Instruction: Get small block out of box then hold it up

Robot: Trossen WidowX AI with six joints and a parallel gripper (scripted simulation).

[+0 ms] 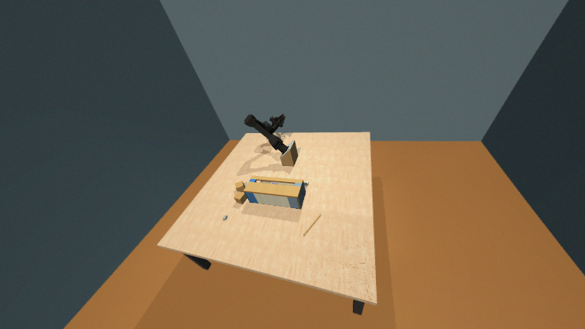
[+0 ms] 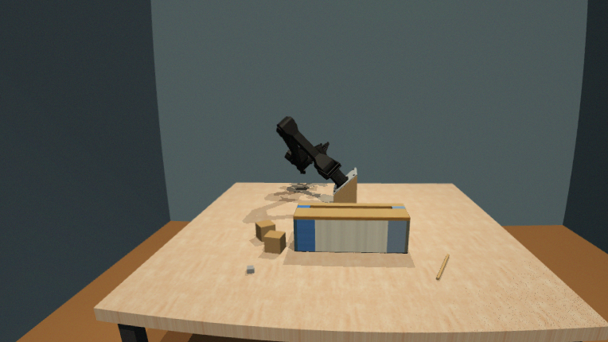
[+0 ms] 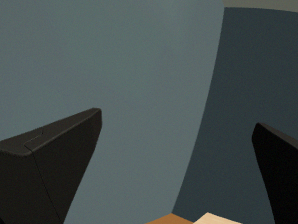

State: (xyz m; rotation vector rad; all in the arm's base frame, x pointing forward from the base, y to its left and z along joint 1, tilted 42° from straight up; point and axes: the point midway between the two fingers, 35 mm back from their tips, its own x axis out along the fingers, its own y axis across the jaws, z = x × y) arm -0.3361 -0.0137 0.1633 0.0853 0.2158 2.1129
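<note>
The box is 690 mm ahead of my gripper tip, 130 mm to the left of it and 190 mm below it. Round my gripper tip: purple-blue block 710 mm ahead, 110 mm to the left, 170 mm below; then thin wooden stick 900 mm ahead, 410 mm to the left, 250 mm below; then tiny grey cube 950 mm ahead, 180 mm to the right, 250 mm below.
</note>
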